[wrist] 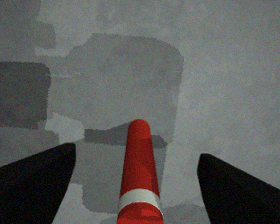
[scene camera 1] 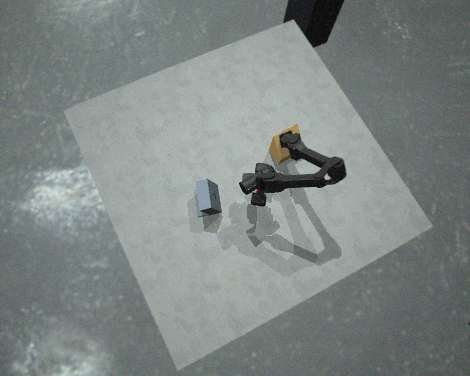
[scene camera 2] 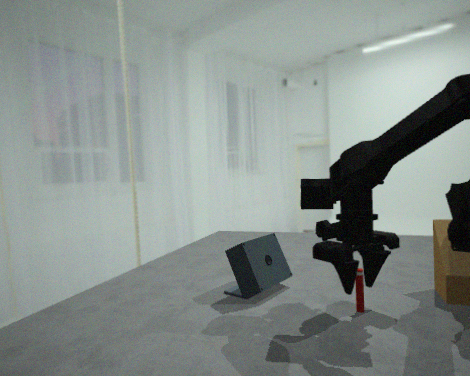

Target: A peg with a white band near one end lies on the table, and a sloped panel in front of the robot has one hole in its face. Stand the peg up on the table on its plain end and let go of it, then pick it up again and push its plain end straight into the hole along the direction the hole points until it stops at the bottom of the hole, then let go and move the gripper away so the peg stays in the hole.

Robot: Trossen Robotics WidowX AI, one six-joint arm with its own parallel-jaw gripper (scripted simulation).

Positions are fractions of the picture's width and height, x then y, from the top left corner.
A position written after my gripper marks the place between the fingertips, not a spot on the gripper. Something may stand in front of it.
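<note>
My gripper (scene camera 2: 0.76, 0.77), which you can also see in the wrist view (wrist: 0.49, 0.71), is open and holding nothing.
</note>
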